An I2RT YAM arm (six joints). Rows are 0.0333 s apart.
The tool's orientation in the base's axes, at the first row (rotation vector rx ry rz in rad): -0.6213 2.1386 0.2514
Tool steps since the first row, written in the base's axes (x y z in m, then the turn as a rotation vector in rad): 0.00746 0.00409 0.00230 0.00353 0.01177 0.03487; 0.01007 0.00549 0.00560 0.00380 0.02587 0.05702; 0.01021 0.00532 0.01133 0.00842 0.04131 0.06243; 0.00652 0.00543 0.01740 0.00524 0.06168 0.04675; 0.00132 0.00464 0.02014 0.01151 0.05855 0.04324; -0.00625 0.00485 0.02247 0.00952 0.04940 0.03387; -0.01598 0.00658 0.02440 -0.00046 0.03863 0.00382; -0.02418 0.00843 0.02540 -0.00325 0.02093 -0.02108; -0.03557 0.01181 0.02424 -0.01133 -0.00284 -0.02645
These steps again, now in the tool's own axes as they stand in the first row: -0.00694 -0.00046 0.00542 -0.03360 0.00672 -0.01389; -0.01134 -0.00075 0.00580 -0.05622 0.01766 -0.02150; -0.01593 -0.00122 0.00239 -0.06810 0.02824 -0.01550; -0.01898 0.00051 -0.00379 -0.06095 0.04799 -0.00033; -0.01831 0.00241 -0.00937 -0.06019 0.04222 0.00492; -0.01648 0.00639 -0.01596 -0.04861 0.03584 0.00559; -0.01378 0.01282 -0.02323 -0.01599 0.03310 0.01248; -0.01114 0.01859 -0.02883 0.01130 0.02050 0.01858; -0.00571 0.02742 -0.03475 0.02771 0.00458 0.00688
